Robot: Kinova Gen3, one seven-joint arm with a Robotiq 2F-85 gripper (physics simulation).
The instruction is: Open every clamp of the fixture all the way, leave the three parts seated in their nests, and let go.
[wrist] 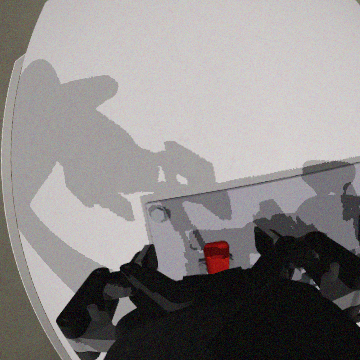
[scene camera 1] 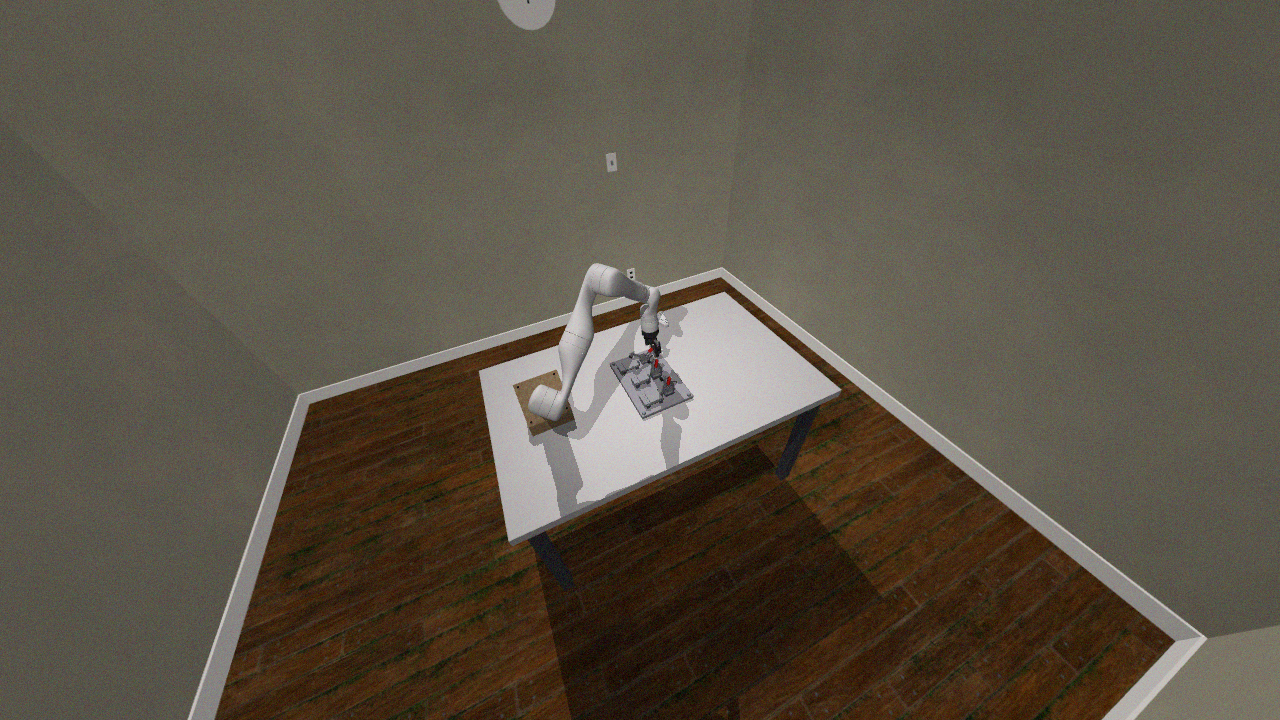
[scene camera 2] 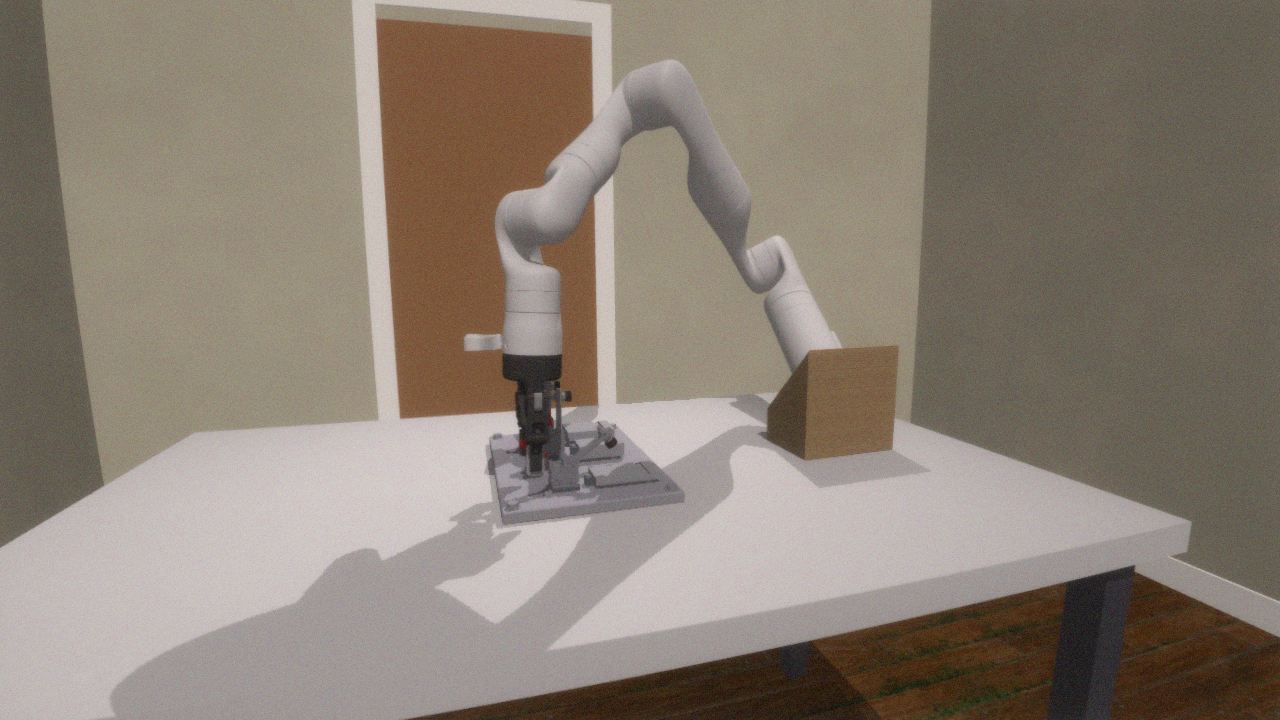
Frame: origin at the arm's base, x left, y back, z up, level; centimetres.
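Seen in the pictures: gripper, fingertip midpoint: (wrist: 205, 246) (scene camera 1: 652, 350) (scene camera 2: 530, 464); arm's base, origin of the base link: (scene camera 2: 825, 382).
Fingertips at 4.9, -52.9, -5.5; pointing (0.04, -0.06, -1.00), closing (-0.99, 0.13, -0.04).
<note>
Offsets run from my fingertips to a thing's top centre, as dx, dy, dz. "spot": to the spot under its first point. Level surfaces: height alone.
The grey fixture plate @[-10.7, +8.9, -3.8] (scene camera 1: 646, 414) (scene camera 2: 590, 511) (wrist: 270, 189) lies on the table. My gripper (scene camera 1: 656, 351) (scene camera 2: 535, 467) (wrist: 205, 246) is open and empty, low over the fixture's far end in scene camera 1. A red clamp handle @[-0.7, +0.7, +3.1] (wrist: 217, 257) shows between the spread fingers in the wrist view; contact cannot be told. Two other red handles, one in the middle (scene camera 1: 656, 364) and one at the near end @[spot: -21.9, +7.1, +3.0] (scene camera 1: 667, 381), show in scene camera 1. In scene camera 2, one clamp bar @[spot: -10.4, +7.0, +1.9] (scene camera 2: 559, 425) stands upright and a black-tipped clamp arm (scene camera 2: 611, 441) is tilted. The parts' seating is too small or hidden to tell.
The white table @[dz -5.3] (scene camera 1: 751, 358) (scene camera 2: 850, 555) (wrist: 250, 90) carries the fixture. The arm's wooden base block (scene camera 2: 850, 402) stands to the right of the fixture in scene camera 2. The other clamps stand close beside the gripper. Bolt heads, one of them at a corner @[spot: +3.7, -3.5, -3.2] (wrist: 159, 213), project from the plate.
</note>
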